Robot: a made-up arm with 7 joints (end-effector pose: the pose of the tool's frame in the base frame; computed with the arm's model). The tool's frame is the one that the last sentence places.
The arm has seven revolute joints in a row. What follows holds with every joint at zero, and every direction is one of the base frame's. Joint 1 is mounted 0.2 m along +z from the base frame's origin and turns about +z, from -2.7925 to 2.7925 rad. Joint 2 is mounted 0.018 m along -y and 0.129 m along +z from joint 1 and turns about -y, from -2.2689 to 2.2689 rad. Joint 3 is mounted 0.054 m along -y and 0.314 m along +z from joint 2 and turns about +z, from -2.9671 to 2.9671 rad. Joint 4 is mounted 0.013 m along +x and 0.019 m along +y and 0.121 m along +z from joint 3 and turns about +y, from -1.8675 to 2.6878 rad. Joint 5 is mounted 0.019 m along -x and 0.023 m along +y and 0.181 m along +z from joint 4 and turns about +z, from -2.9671 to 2.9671 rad. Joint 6 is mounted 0.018 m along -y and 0.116 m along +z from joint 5 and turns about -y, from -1.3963 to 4.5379 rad. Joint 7 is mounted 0.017 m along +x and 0.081 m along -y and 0.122 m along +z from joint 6 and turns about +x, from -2.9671 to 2.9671 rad. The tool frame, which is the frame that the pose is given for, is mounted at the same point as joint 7; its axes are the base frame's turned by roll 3.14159, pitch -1.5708 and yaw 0 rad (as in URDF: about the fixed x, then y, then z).
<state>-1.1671 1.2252 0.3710 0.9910 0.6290 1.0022 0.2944</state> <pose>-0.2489 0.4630 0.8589 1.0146 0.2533 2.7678</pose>
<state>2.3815 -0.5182 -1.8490 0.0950 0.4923 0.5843 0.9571</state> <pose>-0.1964 0.3029 1.0994 -1.2352 -0.4935 -1.2507</pose>
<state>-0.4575 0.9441 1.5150 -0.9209 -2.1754 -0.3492 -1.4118</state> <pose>-0.6585 -0.1877 0.6072 1.5876 -0.2009 1.8832</pose>
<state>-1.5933 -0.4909 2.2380 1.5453 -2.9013 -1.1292 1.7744</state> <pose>0.1285 -0.0225 0.9991 -0.2954 -1.7356 1.5454</pose>
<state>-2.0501 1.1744 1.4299 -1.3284 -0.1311 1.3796 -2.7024</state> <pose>-0.2159 0.5034 0.4650 -1.4118 -0.5622 0.4358</pose>
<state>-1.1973 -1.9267 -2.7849 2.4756 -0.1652 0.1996 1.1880</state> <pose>-0.0353 -0.2603 0.5699 -1.7160 -0.7124 -0.5844</pose>
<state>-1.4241 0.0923 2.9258 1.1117 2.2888 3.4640 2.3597</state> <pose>-0.1883 0.2289 0.7840 1.2962 1.9710 0.4154</pose>
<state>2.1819 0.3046 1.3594 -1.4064 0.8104 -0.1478 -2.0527</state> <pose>0.5098 0.0526 0.8571 0.6709 1.0786 -1.5181</pose>
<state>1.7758 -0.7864 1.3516 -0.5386 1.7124 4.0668 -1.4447</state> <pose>0.0036 0.3642 0.8919 2.9610 -0.4933 -0.5098</pose>
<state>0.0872 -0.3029 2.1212 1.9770 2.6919 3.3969 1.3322</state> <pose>-0.0897 -0.0076 0.7299 -1.2813 2.4653 -0.6127</pose>
